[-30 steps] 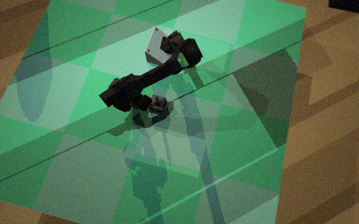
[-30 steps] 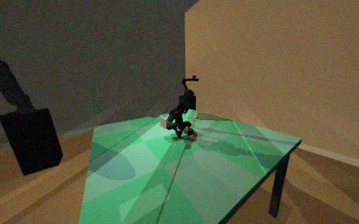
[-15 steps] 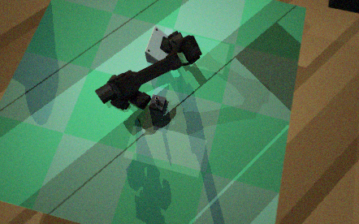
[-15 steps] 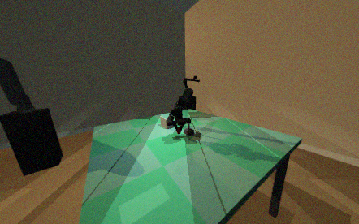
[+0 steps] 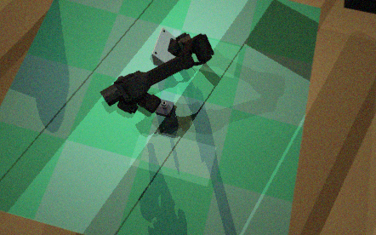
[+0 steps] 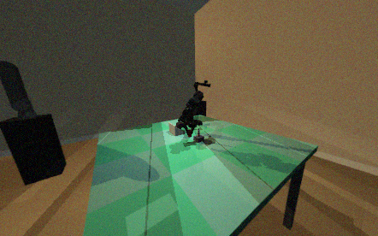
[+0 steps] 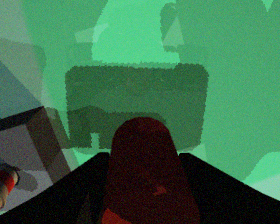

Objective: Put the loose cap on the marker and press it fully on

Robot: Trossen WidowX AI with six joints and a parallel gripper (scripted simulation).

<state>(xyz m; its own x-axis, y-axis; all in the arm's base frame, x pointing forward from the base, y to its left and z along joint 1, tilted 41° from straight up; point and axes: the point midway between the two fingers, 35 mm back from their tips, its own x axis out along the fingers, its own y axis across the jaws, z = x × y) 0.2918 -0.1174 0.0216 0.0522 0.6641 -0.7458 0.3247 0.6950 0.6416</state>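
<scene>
My gripper tip is 100 mm to the right of the holder block, 60 mm above it and 10 mm past it. Round my gripper tip: red cap (10 mm above).
</scene>
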